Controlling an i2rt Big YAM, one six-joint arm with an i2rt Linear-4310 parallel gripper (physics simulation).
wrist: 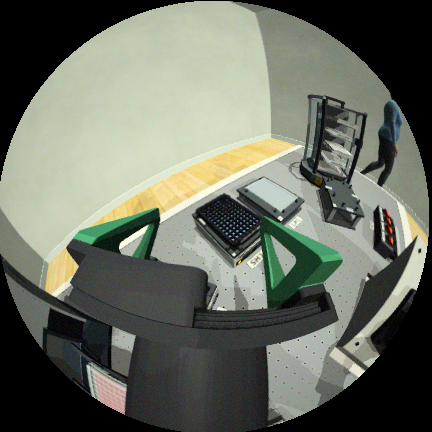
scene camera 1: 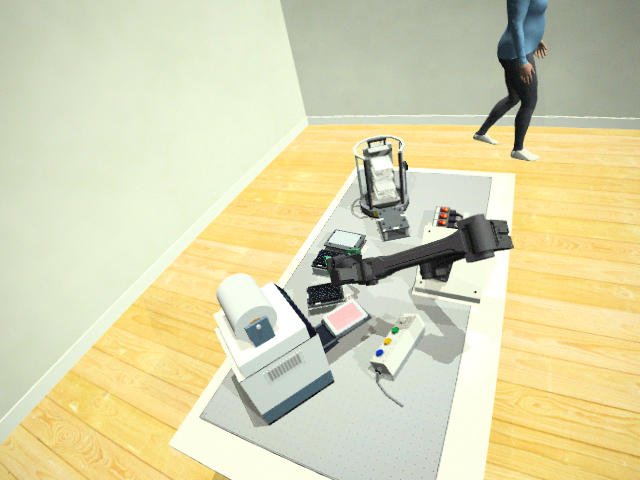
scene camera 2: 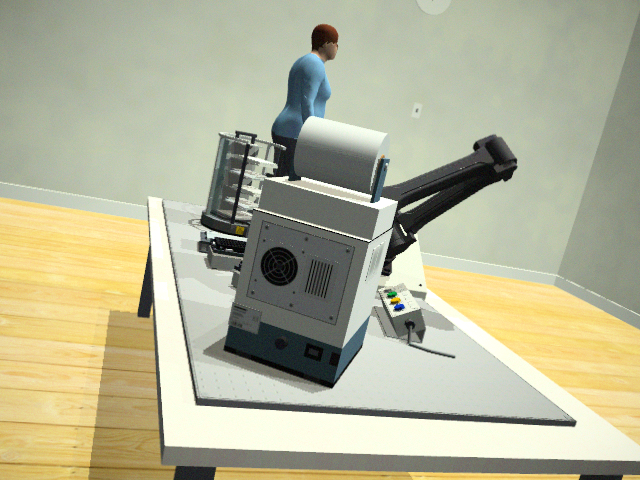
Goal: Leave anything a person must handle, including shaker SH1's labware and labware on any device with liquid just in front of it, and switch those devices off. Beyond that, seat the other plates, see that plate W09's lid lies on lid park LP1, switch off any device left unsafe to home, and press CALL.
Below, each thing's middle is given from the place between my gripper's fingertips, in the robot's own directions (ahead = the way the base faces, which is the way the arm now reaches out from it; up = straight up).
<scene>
Right now my hand is 210 mm to the right of the pink plate (scene camera 1: 350, 313), 140 mm past it and 60 mm above it. Round my hand: plate hotel (scene camera 2: 222, 214) (590 mm to the right, 60 mm ahead, 10 mm below).
</scene>
